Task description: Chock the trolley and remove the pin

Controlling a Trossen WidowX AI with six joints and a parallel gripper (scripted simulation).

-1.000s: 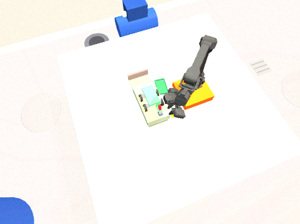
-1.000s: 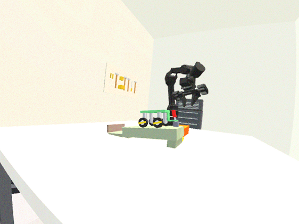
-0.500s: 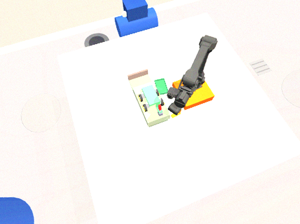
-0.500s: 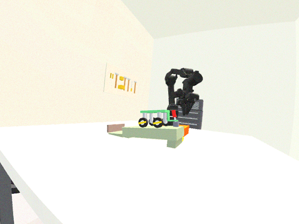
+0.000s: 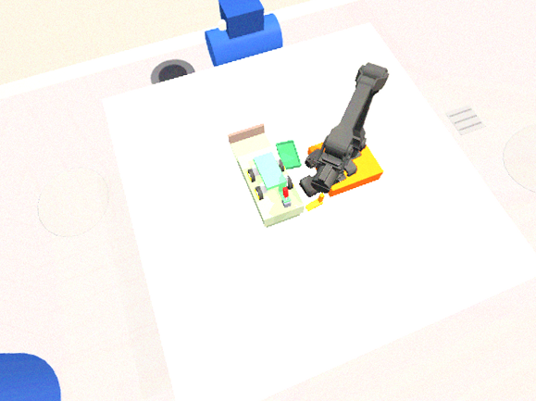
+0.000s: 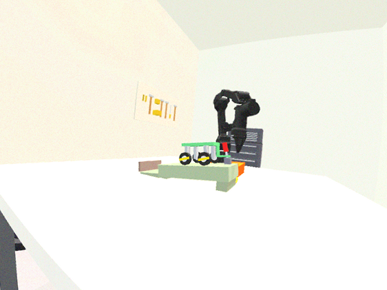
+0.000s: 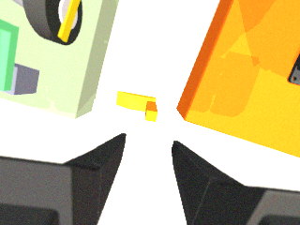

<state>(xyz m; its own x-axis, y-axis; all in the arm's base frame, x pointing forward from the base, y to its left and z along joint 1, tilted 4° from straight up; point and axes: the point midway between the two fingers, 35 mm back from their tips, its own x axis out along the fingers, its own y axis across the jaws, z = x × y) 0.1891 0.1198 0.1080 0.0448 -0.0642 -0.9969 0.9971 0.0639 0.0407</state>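
My gripper tip is now 11 cm above the yellow chock and 2 cm short of it. From my gripper tip the other things lie so: trolley (14 cm ahead, 13 cm to the right, 2 cm below); then pale green ramp (14 cm ahead, 13 cm to the right, 8 cm below); then red-headed stop pin (13 cm ahead, 3 cm to the right).
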